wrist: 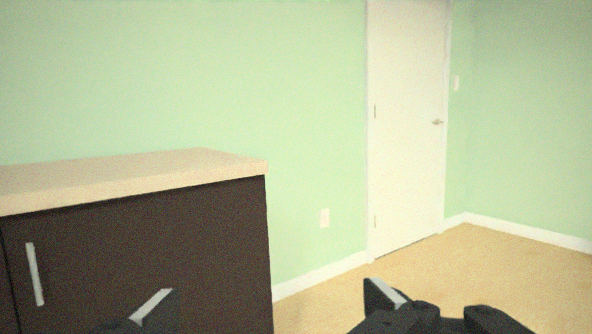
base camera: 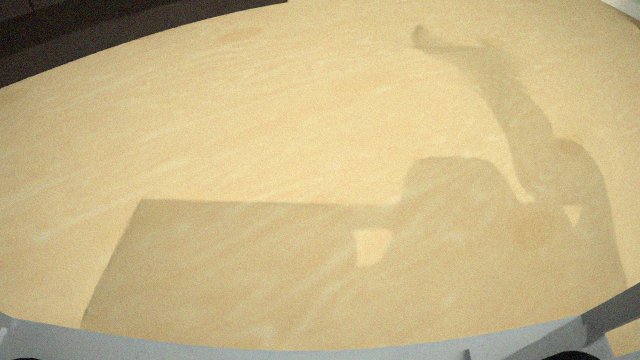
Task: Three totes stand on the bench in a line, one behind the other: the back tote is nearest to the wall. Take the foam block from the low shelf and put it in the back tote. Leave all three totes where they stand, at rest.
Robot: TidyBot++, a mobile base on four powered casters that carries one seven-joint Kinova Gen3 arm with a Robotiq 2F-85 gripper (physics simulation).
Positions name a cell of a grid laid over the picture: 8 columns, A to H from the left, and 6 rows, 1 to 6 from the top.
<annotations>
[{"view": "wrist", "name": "my gripper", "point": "D6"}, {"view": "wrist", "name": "dark brown cabinet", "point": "B5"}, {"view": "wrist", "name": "white door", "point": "F2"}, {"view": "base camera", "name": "dark brown cabinet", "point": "A1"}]
</annotations>
